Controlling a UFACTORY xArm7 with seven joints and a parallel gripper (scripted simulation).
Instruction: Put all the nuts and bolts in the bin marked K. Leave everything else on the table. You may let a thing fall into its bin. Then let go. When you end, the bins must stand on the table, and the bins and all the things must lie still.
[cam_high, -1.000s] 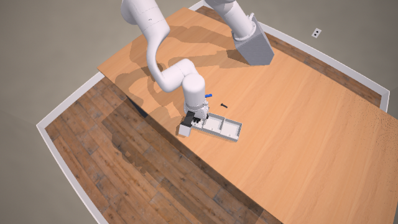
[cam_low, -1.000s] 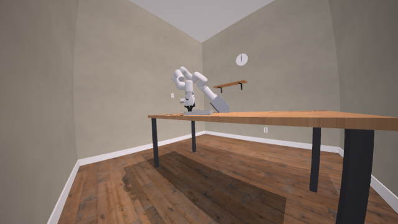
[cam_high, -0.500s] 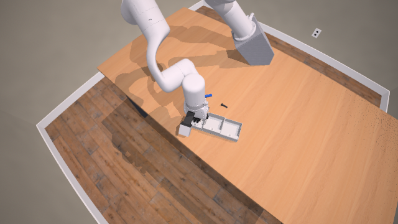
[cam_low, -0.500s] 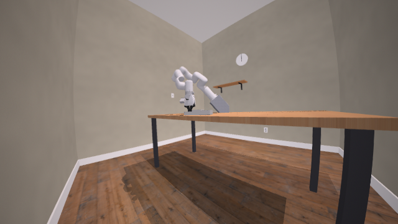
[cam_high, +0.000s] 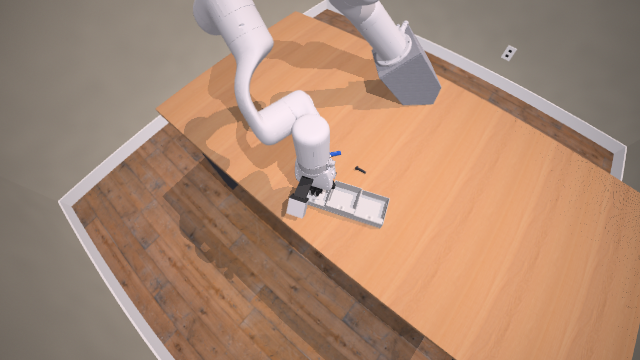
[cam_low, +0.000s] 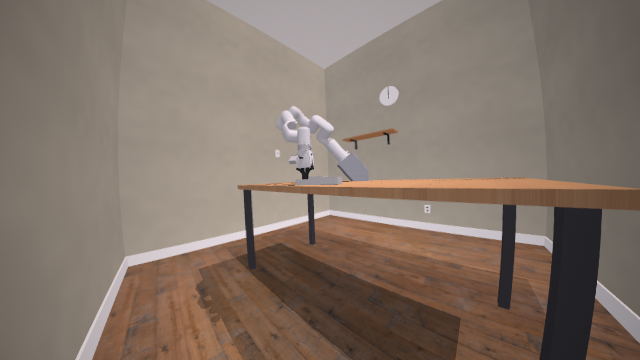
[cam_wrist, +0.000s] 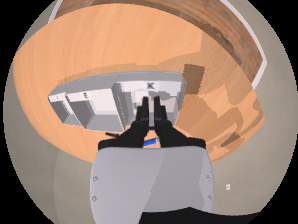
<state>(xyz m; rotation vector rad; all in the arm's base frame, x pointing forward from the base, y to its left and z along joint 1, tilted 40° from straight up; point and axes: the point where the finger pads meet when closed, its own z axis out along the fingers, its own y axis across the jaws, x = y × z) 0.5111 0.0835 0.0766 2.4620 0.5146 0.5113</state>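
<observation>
Right now my hand is 20 mm past the bin, 80 mm to the right of it and 20 mm above it. Also, from my hand: black bolt: 150 mm behind, 60 mm to the left, 40 mm below; small black part: 80 mm behind, 10 mm to the right, 40 mm below; blue piece: 150 mm behind, 40 mm to the right, 40 mm below.
</observation>
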